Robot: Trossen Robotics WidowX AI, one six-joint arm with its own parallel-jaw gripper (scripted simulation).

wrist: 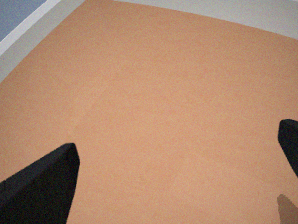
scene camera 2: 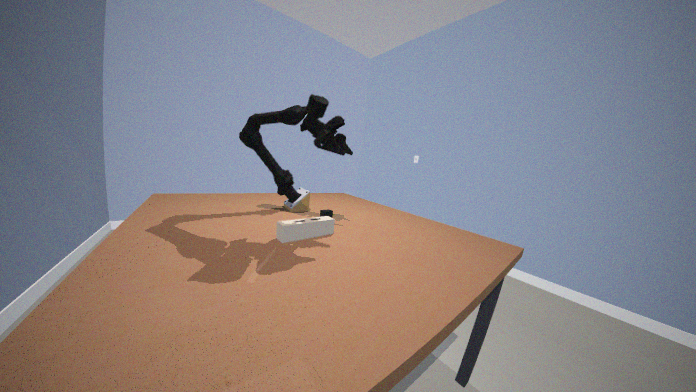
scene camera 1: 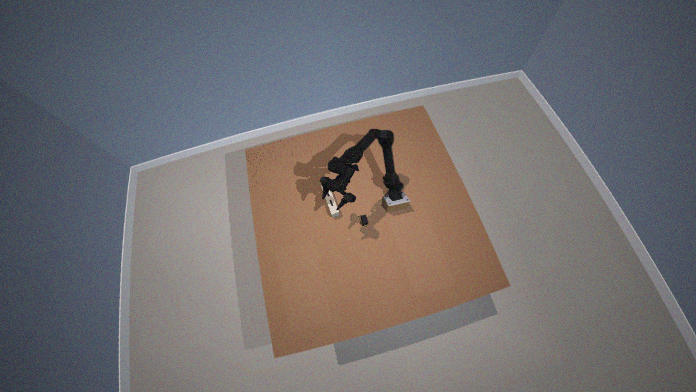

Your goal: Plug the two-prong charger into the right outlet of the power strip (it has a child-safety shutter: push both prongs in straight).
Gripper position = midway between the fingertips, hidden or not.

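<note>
My gripper [scene camera 2: 348,154] [wrist: 180,141] is open, and I am holding nothing in it.
</note>
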